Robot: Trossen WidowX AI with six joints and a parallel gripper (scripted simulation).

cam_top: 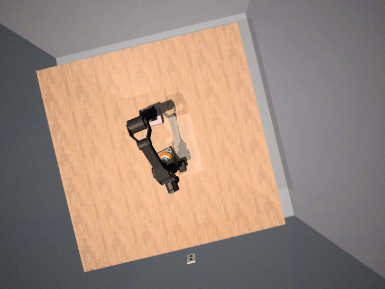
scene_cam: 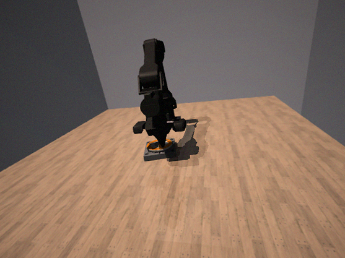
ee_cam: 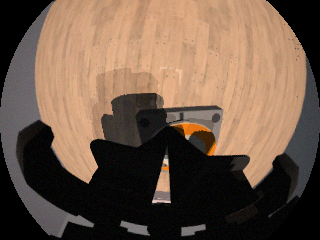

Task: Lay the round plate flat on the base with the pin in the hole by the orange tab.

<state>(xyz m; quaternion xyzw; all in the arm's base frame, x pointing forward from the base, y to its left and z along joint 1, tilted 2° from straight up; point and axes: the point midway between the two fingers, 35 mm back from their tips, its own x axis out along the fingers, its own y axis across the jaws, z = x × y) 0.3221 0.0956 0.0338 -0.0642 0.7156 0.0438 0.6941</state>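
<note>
My gripper tip is 20 mm past the plate, 20 mm to the left of it and 10 mm above it. Round my gripper tip: square grey base: 40 mm behind, 30 mm to the right, 20 mm below.
</note>
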